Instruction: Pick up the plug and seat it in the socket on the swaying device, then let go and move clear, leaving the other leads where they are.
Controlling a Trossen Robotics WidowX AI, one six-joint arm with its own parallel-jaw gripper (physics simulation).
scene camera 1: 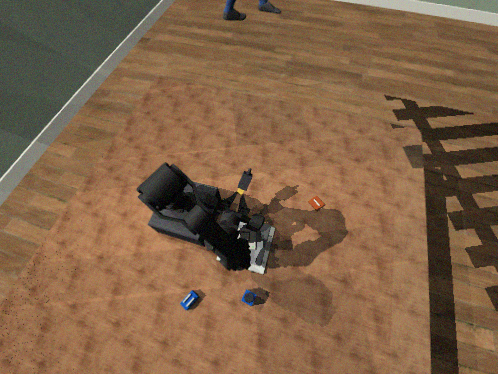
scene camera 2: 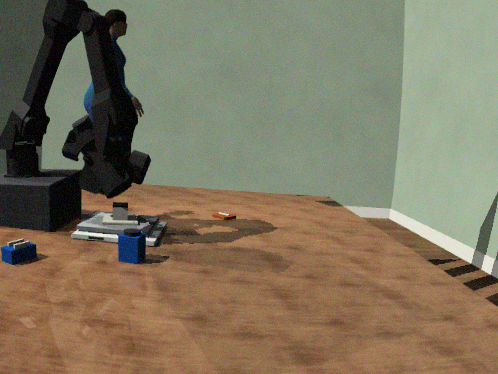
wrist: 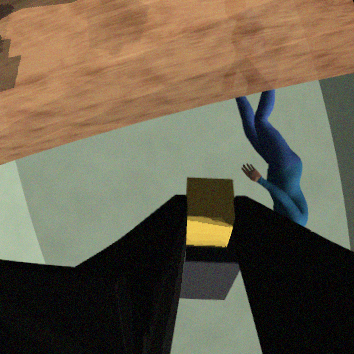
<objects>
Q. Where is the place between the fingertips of my gripper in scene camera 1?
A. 239, 193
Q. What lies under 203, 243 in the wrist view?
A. A plug.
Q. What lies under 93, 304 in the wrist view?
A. My gripper.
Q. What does my gripper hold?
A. A plug.
</objects>
